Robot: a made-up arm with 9 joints. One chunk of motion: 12 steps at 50 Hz.
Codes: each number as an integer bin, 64 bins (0 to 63) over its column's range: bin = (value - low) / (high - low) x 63, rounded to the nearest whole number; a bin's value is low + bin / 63 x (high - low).
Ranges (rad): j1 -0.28..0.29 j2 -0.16..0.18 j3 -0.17..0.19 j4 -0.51..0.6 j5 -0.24..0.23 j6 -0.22..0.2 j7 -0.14..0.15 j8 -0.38..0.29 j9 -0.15..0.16
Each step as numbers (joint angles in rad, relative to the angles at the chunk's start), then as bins.
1 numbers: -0.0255 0.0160 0.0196 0.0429 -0.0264 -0.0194 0.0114 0.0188 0.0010
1 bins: 28 33 33 31 29 30 33 37 31
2 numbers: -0.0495 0.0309 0.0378 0.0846 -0.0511 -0.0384 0.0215 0.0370 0.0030
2 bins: 25 35 36 34 25 27 35 39 31
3 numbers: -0.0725 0.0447 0.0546 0.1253 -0.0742 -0.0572 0.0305 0.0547 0.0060
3 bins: 23 38 39 36 22 24 37 41 32
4 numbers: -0.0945 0.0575 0.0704 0.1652 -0.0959 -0.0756 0.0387 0.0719 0.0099
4 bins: 21 40 42 38 19 22 39 42 32
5 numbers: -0.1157 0.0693 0.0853 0.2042 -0.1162 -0.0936 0.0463 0.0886 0.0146
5 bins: 18 42 45 41 17 19 40 44 33
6 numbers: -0.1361 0.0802 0.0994 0.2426 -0.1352 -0.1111 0.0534 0.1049 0.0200
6 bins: 16 45 47 43 14 16 42 46 35
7 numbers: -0.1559 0.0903 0.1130 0.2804 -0.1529 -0.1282 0.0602 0.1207 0.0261
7 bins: 14 46 50 45 12 14 43 47 36
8 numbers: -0.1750 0.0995 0.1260 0.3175 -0.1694 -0.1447 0.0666 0.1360 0.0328
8 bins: 12 48 52 47 9 11 45 49 37
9 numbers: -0.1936 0.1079 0.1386 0.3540 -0.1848 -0.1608 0.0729 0.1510 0.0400
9 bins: 10 50 54 49 7 9 46 50 39
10 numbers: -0.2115 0.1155 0.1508 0.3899 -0.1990 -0.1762 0.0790 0.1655 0.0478
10 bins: 8 51 56 51 5 7 48 51 40
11 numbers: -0.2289 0.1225 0.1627 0.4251 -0.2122 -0.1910 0.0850 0.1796 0.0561
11 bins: 6 52 58 53 4 4 49 53 42
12 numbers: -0.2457 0.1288 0.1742 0.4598 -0.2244 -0.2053 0.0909 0.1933 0.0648
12 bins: 4 54 60 55 2 2 50 54 44
